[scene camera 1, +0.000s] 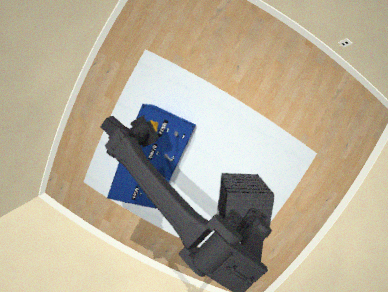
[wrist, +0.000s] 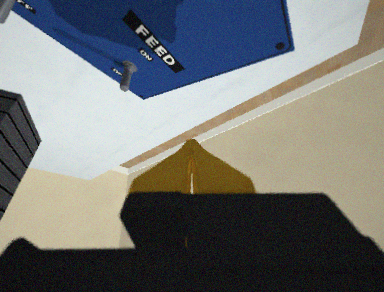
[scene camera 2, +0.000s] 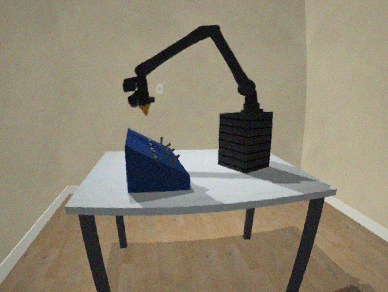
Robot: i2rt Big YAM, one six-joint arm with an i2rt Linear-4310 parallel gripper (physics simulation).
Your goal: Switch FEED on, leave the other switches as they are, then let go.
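Note:
Looking at the pictures, I see a blue switch panel, and my own gripper is there too.

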